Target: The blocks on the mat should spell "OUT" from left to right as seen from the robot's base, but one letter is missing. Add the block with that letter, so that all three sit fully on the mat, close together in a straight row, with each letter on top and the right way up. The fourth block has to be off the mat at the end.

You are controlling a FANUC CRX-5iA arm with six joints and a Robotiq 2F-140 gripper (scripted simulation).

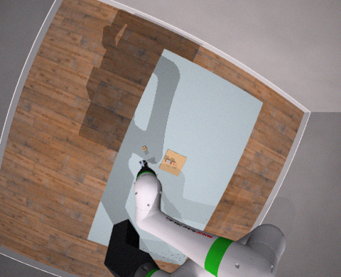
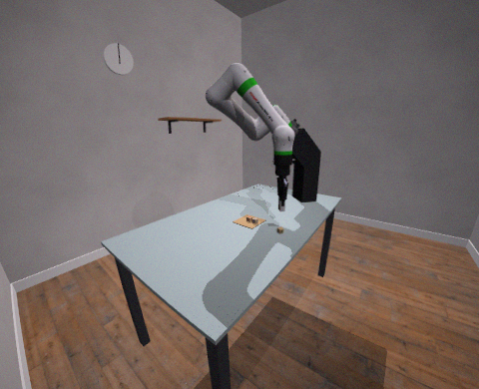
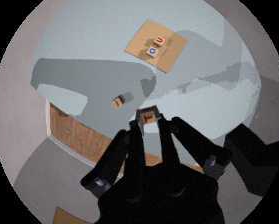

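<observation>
The mat lies 5 cm ahead of my hand, 18 cm to the right of it and 13 cm below it.
</observation>
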